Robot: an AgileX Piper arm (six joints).
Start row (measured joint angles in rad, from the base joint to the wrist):
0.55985 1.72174 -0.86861 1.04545 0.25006 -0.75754
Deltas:
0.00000 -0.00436 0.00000 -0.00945 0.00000 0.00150
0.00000 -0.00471 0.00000 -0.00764 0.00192 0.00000
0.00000 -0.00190 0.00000 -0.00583 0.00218 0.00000
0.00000 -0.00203 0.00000 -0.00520 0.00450 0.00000
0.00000 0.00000 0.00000 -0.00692 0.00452 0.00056
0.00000 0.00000 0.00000 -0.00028 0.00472 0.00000
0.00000 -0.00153 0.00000 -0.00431 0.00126 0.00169
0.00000 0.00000 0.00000 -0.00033 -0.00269 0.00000
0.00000 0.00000 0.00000 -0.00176 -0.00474 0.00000
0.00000 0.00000 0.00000 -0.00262 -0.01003 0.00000
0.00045 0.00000 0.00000 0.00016 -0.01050 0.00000
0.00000 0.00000 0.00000 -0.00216 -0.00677 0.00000
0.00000 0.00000 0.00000 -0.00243 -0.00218 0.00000
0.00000 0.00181 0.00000 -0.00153 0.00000 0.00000
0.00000 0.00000 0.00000 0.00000 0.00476 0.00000
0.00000 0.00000 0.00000 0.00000 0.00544 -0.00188
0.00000 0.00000 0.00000 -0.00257 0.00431 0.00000
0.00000 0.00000 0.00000 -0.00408 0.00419 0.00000
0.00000 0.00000 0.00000 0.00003 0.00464 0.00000
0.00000 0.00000 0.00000 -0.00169 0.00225 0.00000
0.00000 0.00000 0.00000 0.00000 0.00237 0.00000
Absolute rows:
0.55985 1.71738 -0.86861 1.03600 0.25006 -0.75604
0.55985 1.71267 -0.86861 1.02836 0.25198 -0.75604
0.55985 1.71077 -0.86861 1.02253 0.25416 -0.75604
0.55985 1.70874 -0.86861 1.01733 0.25866 -0.75604
0.55985 1.70874 -0.86861 1.01041 0.26318 -0.75548
0.55985 1.70874 -0.86861 1.01013 0.26790 -0.75548
0.55985 1.70721 -0.86861 1.00582 0.26916 -0.75379
0.55985 1.70721 -0.86861 1.00549 0.26647 -0.75379
0.55985 1.70721 -0.86861 1.00373 0.26173 -0.75379
0.55985 1.70721 -0.86861 1.00111 0.25170 -0.75379
0.56030 1.70721 -0.86861 1.00127 0.24120 -0.75379
0.56030 1.70721 -0.86861 0.99911 0.23443 -0.75379
0.56030 1.70721 -0.86861 0.99668 0.23225 -0.75379
0.56030 1.70902 -0.86861 0.99515 0.23225 -0.75379
0.56030 1.70902 -0.86861 0.99515 0.23701 -0.75379
0.56030 1.70902 -0.86861 0.99515 0.24245 -0.75567
0.56030 1.70902 -0.86861 0.99258 0.24676 -0.75567
0.56030 1.70902 -0.86861 0.98850 0.25095 -0.75567
0.56030 1.70902 -0.86861 0.98853 0.25559 -0.75567
0.56030 1.70902 -0.86861 0.98684 0.25784 -0.75567
0.56030 1.70902 -0.86861 0.98684 0.26021 -0.75567

